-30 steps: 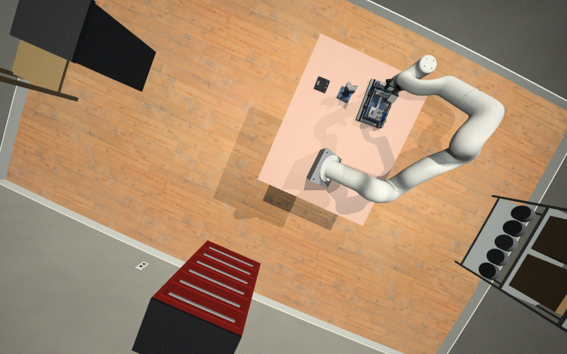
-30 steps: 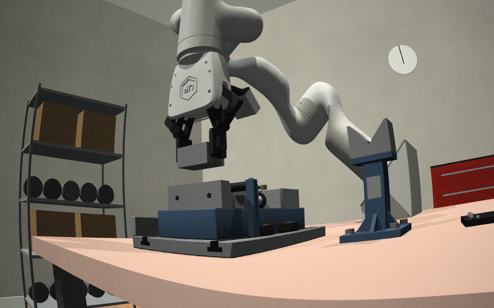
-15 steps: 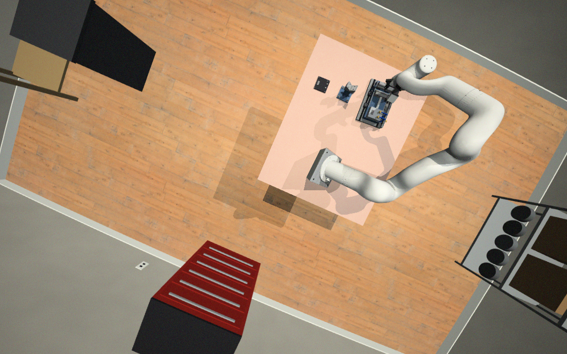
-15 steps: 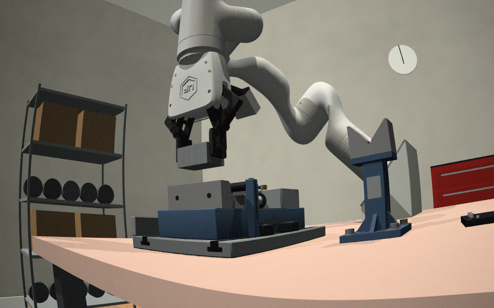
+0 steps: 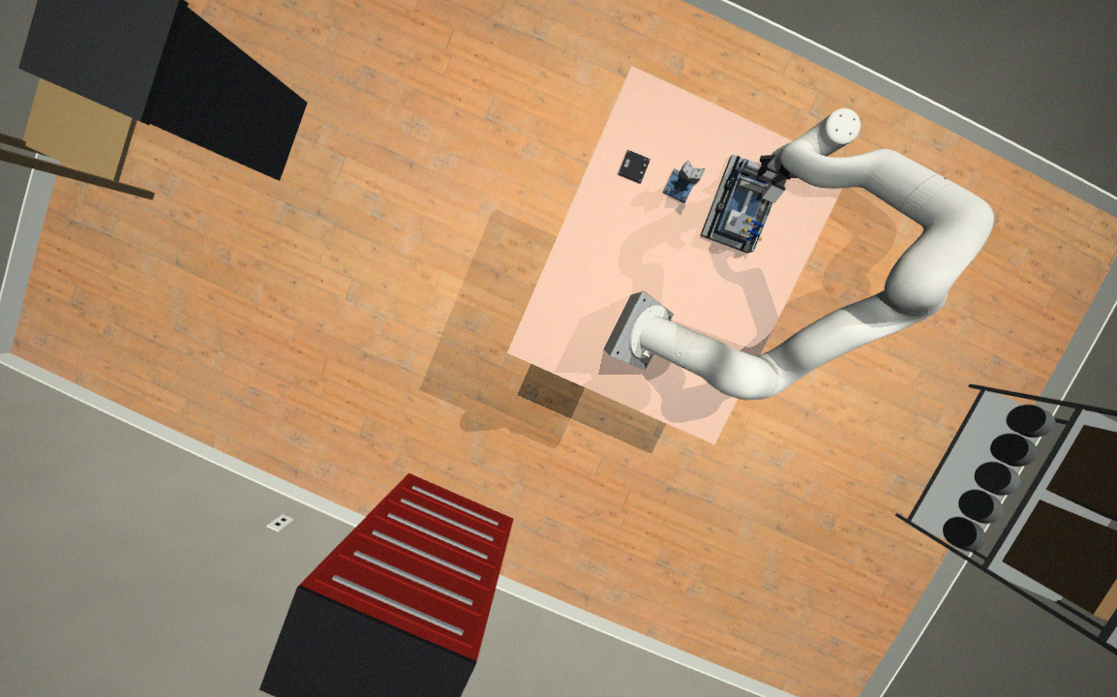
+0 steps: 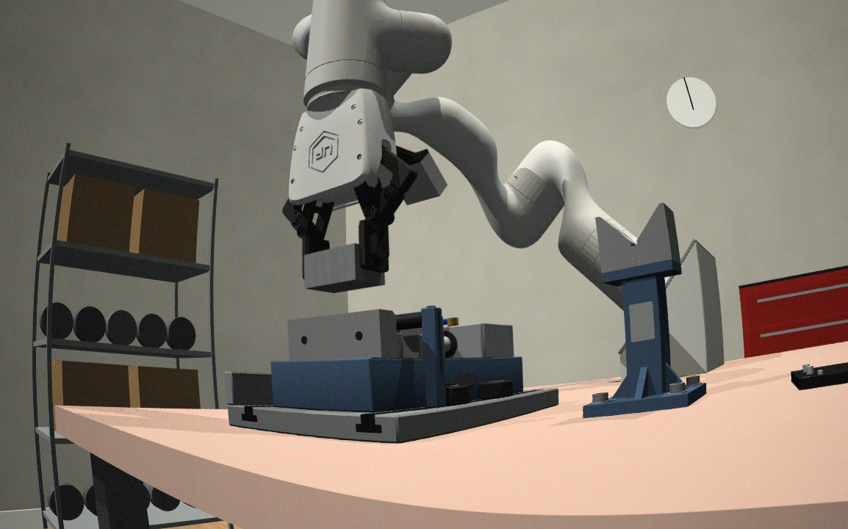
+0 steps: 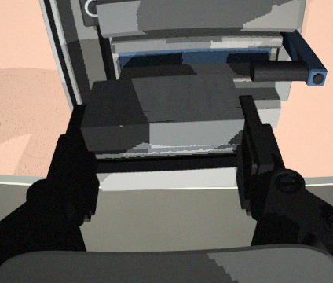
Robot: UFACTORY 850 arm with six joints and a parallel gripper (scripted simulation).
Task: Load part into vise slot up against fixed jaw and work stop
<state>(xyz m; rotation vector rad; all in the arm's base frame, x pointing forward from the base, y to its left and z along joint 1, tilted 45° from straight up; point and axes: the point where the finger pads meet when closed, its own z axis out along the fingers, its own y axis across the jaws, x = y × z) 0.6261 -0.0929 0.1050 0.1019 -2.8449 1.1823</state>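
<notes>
Right now my hand is right at the part. The rest, counted from my hand: cylinder rod (9 cm behind, 1 cm to the left, 7 cm below); moving jaw (4 cm behind, 2 cm to the left, 7 cm below); work stop rod (7 cm to the left, 6 cm below).
</notes>
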